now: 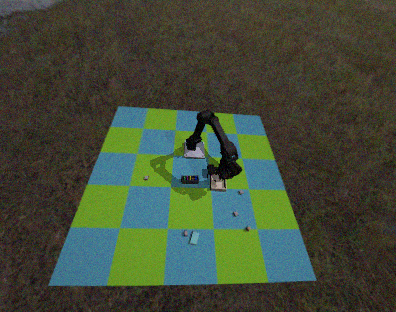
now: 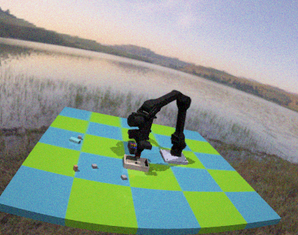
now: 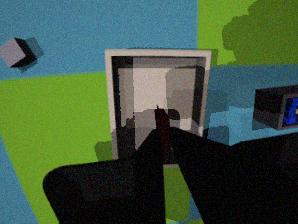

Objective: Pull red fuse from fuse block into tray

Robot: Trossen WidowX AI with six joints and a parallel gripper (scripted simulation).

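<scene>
Right now the red fuse is 10 mm below my gripper tip. Round my gripper tip: tray 70 mm below; then light blue block 370 mm ahead, 110 mm to the right, 70 mm below.
</scene>
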